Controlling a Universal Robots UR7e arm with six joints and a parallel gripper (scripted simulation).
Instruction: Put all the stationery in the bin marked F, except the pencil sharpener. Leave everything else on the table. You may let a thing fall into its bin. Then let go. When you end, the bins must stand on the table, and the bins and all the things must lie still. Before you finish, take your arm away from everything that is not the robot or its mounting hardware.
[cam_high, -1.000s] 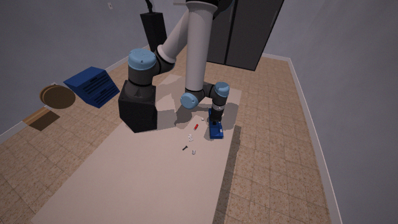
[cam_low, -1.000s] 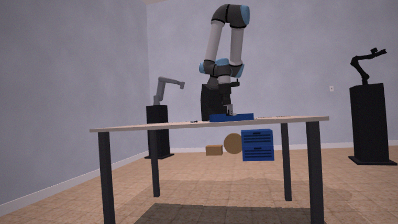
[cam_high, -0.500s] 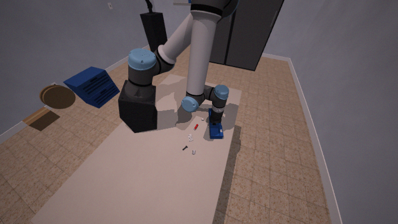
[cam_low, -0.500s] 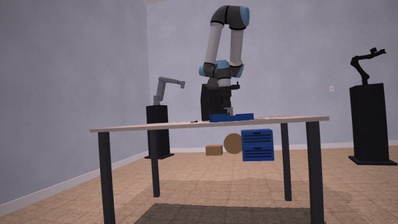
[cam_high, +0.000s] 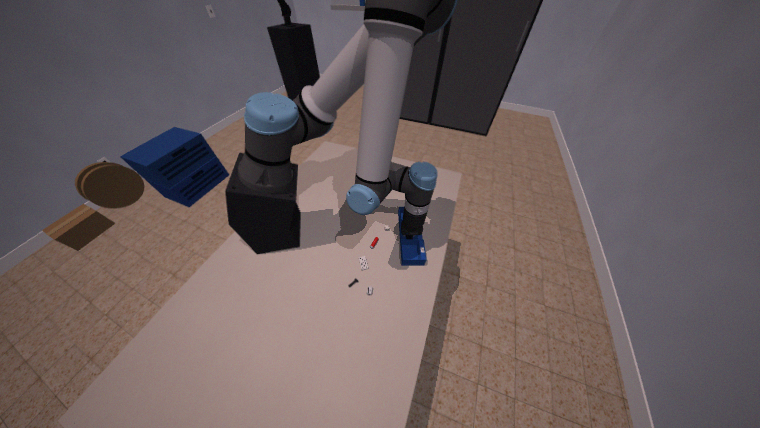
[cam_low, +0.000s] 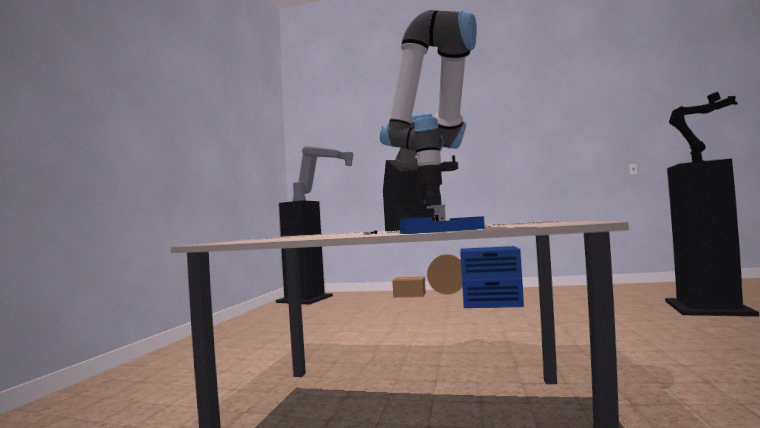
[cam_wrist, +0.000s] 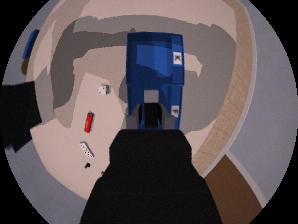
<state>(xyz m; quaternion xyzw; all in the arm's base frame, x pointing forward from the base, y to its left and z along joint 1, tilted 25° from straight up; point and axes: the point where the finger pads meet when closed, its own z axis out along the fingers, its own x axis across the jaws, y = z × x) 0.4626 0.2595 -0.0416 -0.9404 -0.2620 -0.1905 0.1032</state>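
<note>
Now: the blue bin 10 mm below my hand and 10 mm ahead of it. From my hand the other things lie so: tiny white piece: 90 mm behind, 30 mm below, 20 mm to the right; then black block: 20 mm below, 10 mm to the left; then red item: 100 mm to the right, 90 mm behind, 30 mm below.
</note>
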